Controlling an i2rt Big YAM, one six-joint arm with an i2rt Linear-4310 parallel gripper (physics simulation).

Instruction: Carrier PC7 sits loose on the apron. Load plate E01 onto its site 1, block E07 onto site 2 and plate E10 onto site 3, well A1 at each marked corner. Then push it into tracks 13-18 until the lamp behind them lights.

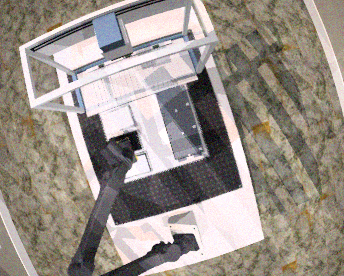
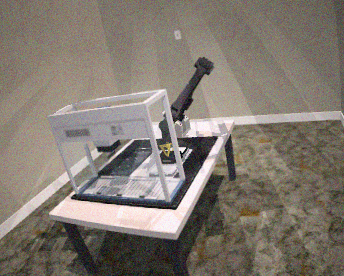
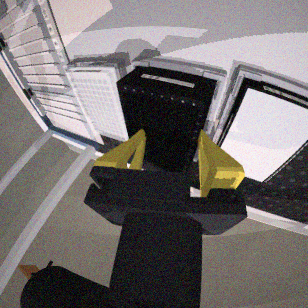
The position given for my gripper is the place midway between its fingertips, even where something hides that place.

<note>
A grey carrier [image 1: 178,118] sits on a black perforated deck [image 1: 198,181]. Also in view: my gripper [image 3: 171,132], a white well plate [image 3: 95,87] and a white frame [image 3: 26,236].
Image 3 does not show the grey carrier: it is out of frame.
</note>
